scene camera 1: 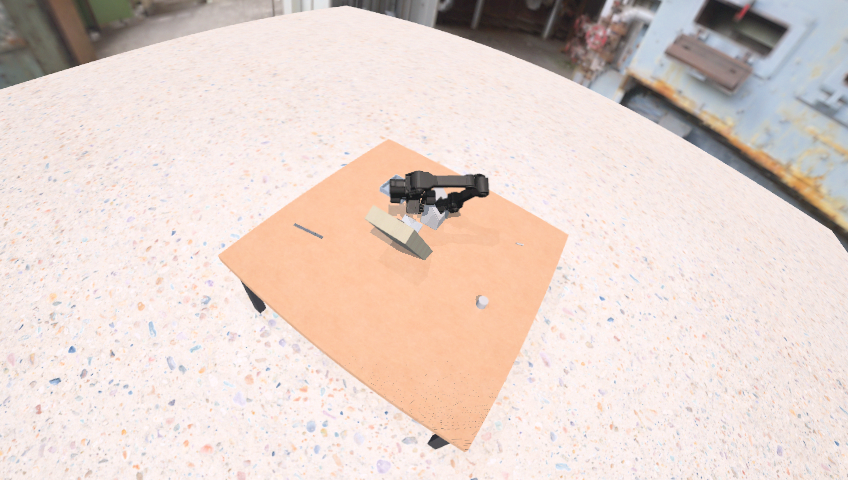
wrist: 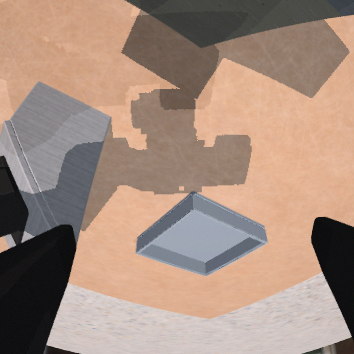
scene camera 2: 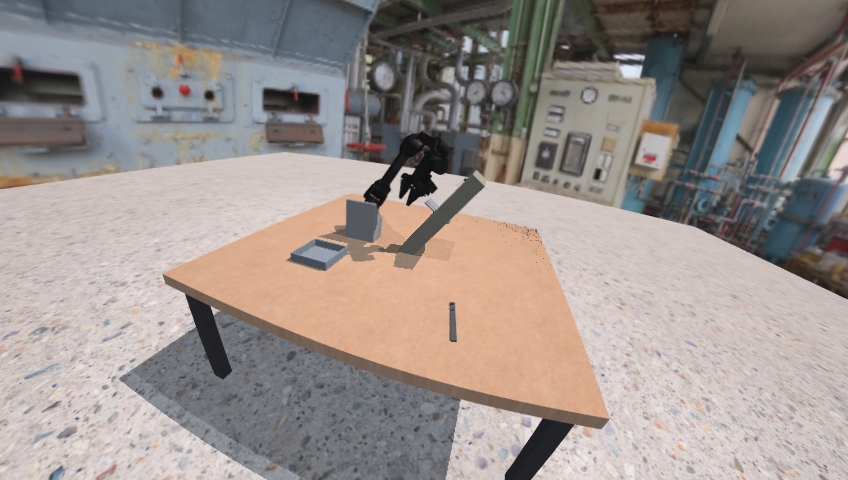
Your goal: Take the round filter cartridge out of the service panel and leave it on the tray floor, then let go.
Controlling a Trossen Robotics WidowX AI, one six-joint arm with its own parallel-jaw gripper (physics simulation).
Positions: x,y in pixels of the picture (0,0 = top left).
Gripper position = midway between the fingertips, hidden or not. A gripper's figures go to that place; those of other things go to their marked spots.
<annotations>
The gripper (wrist: 196,235): 10 cm from the lens. A shallow grey tray (wrist: 197,234): 48 cm from the lens.
</annotations>
